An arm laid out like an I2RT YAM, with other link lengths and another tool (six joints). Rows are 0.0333 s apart.
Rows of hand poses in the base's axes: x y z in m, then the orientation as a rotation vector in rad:
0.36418 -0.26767 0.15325 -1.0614 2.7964 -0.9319
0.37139 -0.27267 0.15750 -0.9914 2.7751 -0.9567
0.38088 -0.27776 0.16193 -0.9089 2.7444 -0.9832
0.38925 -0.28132 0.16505 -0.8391 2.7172 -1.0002
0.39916 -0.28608 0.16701 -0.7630 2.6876 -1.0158
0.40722 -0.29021 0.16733 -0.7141 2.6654 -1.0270
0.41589 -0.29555 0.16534 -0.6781 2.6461 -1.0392
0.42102 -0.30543 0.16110 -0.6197 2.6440 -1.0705
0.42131 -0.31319 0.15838 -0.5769 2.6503 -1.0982
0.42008 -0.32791 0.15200 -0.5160 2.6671 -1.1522
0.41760 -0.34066 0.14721 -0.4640 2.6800 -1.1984
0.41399 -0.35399 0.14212 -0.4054 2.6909 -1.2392
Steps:
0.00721 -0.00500 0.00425 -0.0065 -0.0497 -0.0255
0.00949 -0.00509 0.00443 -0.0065 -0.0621 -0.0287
0.00837 -0.00356 0.00312 -0.0026 -0.0531 -0.0244
0.00991 -0.00476 0.00196 -0.0016 -0.0572 -0.0278
0.00806 -0.00413 0.00032 -0.0023 -0.0387 -0.0174
0.00867 -0.00534 -0.00199 -0.0047 -0.0301 -0.0126
0.00513 -0.00988 -0.00424 -0.0146 -0.0221 -0.0366
0.00029 -0.00776 -0.00272 -0.0136 -0.0080 -0.0316
-0.00123 -0.01472 -0.00638 -0.0287 -0.0006 -0.0517
-0.00248 -0.01275 -0.00479 -0.0247 0.0000 -0.0436
-0.00361 -0.01333 -0.00509 -0.0209 -0.0040 -0.0454

